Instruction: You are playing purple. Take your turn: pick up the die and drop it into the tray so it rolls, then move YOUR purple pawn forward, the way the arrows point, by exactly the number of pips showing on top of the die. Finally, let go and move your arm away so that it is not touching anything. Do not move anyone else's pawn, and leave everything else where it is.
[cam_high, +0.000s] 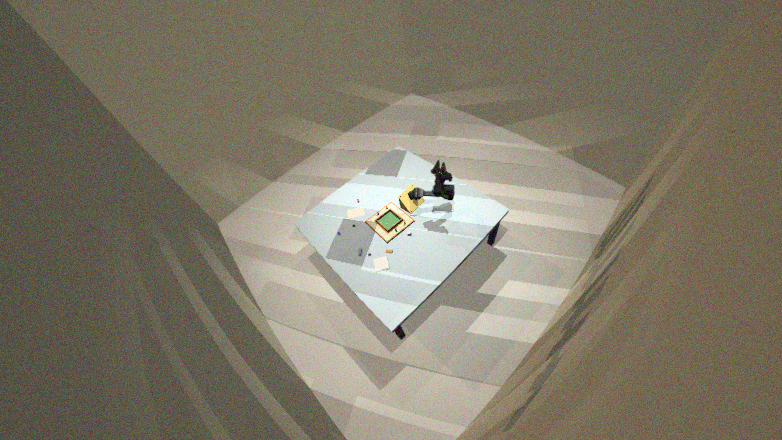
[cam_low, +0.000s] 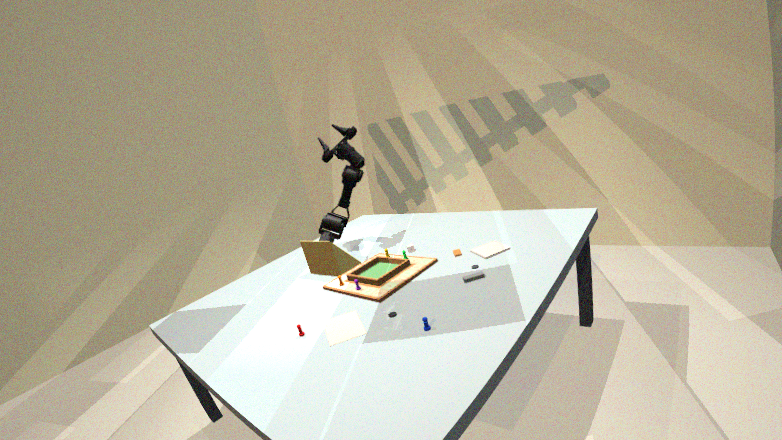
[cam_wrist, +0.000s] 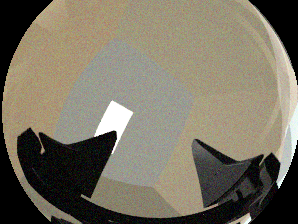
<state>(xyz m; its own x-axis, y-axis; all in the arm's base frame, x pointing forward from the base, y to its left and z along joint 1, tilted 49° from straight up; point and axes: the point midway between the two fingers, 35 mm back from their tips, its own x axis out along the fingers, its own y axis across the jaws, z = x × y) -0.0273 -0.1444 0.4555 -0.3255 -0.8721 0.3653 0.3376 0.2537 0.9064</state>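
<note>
My gripper tip is now 50 cm above the white die, 34 cm short of it and 1 cm to the left of it. From my gripper tip the other things lie so: orange pawn: 49 cm below, 33 cm to the right, 31 cm ahead; then yellow pawn: 49 cm below, 31 cm ahead, 10 cm to the right; then green pawn: 49 cm below, 40 cm ahead, 10 cm to the right.
</note>
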